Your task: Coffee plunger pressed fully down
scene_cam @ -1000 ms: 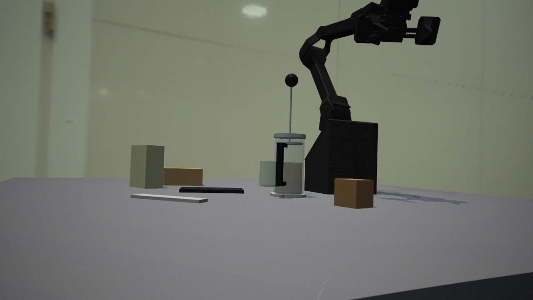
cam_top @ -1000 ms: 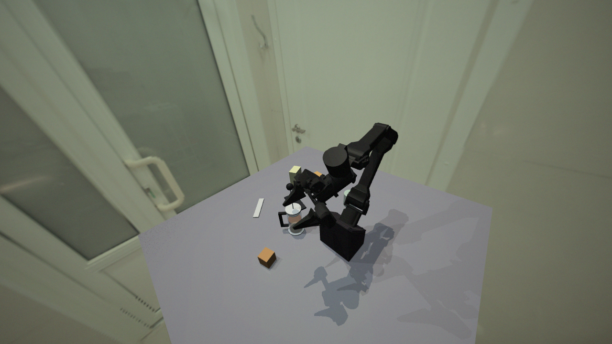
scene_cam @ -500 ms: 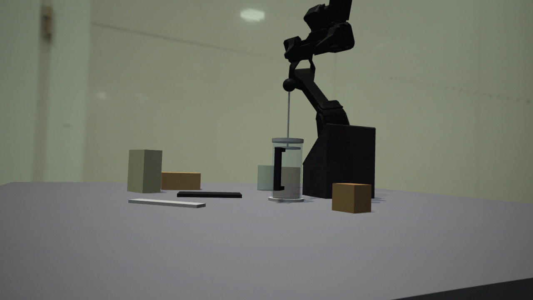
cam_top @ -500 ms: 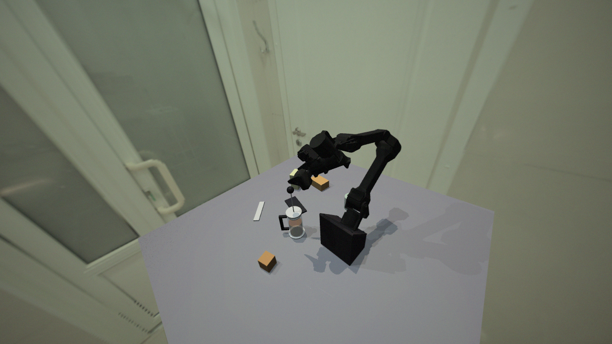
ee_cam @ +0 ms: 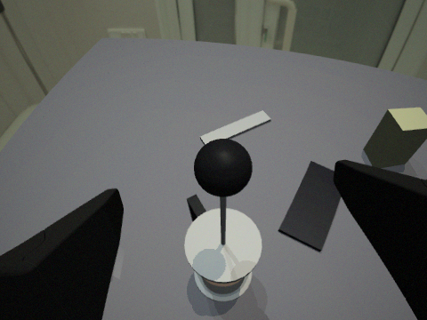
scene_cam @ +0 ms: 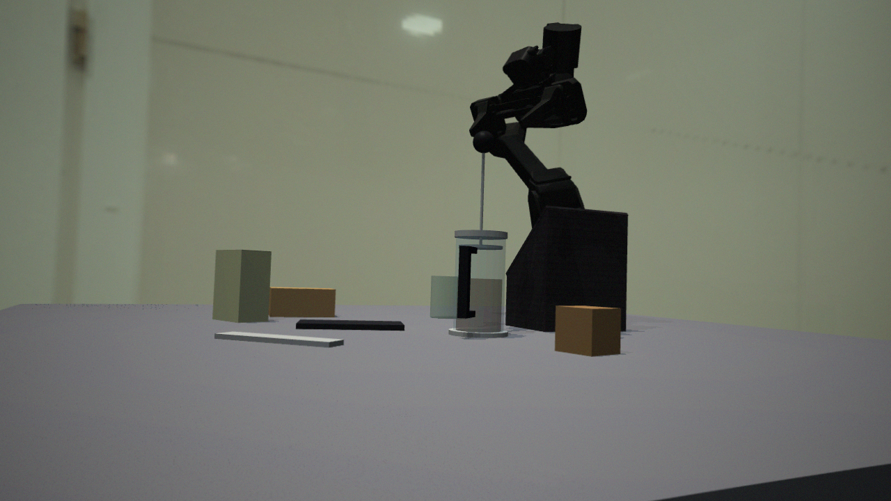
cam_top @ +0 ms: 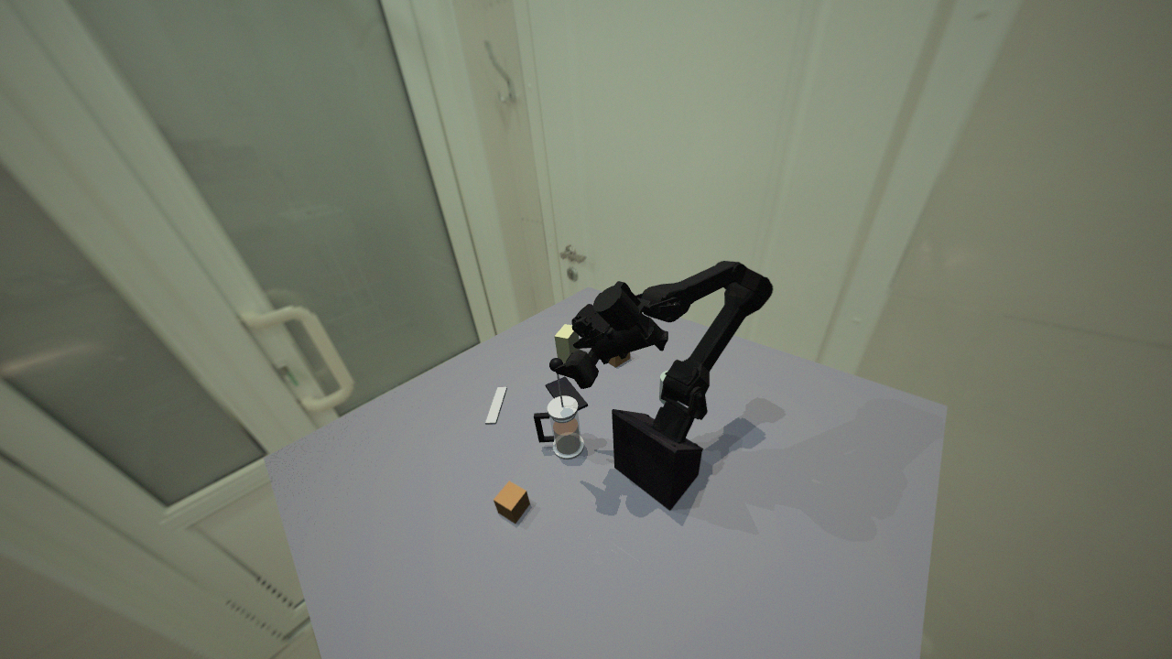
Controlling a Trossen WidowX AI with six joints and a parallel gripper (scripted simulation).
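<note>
My gripper tip is 40 mm short of the glass coffee press, 20 mm to the right of it and 160 mm above it. Also, from my gripper tip: pale green cup 100 mm behind, 300 mm to the right, 250 mm below; then flat black plate 160 mm ahead, 130 mm to the right, 290 mm below.
</note>
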